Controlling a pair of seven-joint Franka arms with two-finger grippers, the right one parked.
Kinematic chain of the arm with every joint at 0, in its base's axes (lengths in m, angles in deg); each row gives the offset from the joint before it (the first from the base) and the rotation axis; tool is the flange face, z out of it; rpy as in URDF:
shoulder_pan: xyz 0 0 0.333 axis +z
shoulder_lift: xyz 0 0 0 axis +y
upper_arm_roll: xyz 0 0 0.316 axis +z
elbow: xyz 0.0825 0 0 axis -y
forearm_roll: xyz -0.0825 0 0.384 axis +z
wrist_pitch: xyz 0 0 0 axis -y
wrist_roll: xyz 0.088 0 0 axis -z
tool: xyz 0 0 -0.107 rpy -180 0 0
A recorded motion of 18 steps. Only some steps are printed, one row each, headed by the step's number.
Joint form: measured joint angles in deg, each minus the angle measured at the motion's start. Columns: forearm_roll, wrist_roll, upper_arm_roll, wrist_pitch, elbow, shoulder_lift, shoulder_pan.
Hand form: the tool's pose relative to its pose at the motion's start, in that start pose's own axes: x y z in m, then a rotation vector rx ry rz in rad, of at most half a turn. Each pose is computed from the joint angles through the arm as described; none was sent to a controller.
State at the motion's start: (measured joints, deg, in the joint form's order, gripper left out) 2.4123 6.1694 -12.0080 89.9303 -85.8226 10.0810 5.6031
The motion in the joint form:
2: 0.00 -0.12 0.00 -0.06 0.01 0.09 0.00
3: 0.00 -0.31 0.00 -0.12 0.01 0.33 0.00
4: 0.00 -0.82 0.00 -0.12 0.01 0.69 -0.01
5: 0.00 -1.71 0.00 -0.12 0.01 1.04 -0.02
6: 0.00 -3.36 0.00 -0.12 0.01 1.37 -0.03
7: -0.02 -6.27 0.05 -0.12 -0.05 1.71 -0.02
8: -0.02 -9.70 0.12 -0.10 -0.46 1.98 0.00
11: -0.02 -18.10 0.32 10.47 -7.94 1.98 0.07
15: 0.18 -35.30 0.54 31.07 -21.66 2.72 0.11
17: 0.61 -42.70 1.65 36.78 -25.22 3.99 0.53
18: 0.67 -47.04 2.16 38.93 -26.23 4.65 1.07
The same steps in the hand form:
2: 0.0003 -0.0001 0.0009 -0.0006 -0.0024 -0.0021
3: 0.0013 -0.0004 0.0034 -0.0020 -0.0074 -0.0053
4: 0.0030 -0.0007 0.0070 -0.0038 -0.0134 -0.0138
5: 0.0047 -0.0011 0.0104 -0.0055 -0.0192 -0.0290
6: 0.0062 -0.0014 0.0137 -0.0069 -0.0248 -0.0575
7: 0.0076 -0.0023 0.0177 -0.0081 -0.0318 -0.1091
8: 0.0085 -0.0033 0.0238 -0.0084 -0.0435 -0.1701
11: 0.0196 -0.0043 0.0701 -0.0082 0.0099 -0.3162
15: 0.0262 -0.0022 0.1598 -0.0339 0.1152 -0.6095
17: 0.0239 -0.0165 0.1934 -0.0419 0.1295 -0.7582
18: 0.0230 -0.0269 0.2051 -0.0499 0.1366 -0.8503

